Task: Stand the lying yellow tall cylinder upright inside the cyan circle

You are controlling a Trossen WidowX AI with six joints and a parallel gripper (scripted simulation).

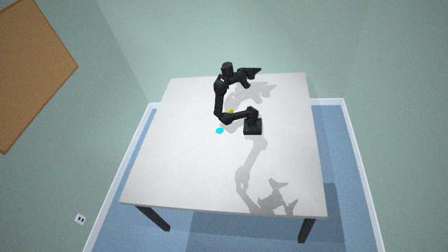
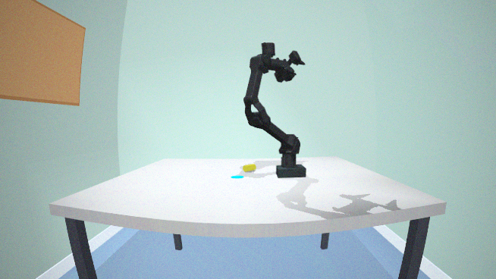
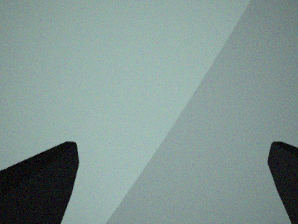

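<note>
Now: gripper tip 25 cm short of the yellow cylinder, 16 cm to the left of it and 50 cm above it. From my gripper tip the other things lie so: cyan circle 32 cm ahead, 2 cm to the left, 51 cm below.
</note>
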